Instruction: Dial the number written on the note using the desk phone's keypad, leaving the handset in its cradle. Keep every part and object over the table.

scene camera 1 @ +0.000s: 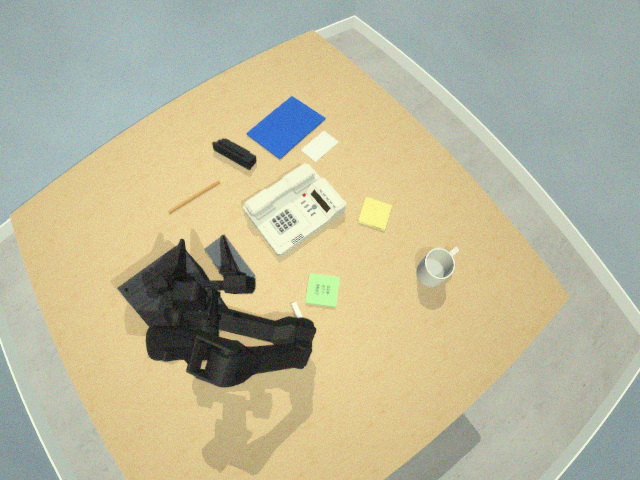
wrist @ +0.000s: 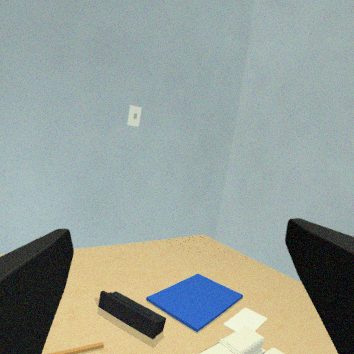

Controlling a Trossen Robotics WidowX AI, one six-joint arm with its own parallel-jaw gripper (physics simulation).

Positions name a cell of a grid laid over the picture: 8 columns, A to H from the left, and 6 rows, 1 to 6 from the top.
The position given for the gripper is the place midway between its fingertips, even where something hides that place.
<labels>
The gripper shows in scene camera 1 (C3) and in the wrist view (E5). A blue folder shows in scene camera 1 (D2) and in the wrist view (E6). A mug shows in scene camera 1 (F4); in the wrist view it is out of frame.
</labels>
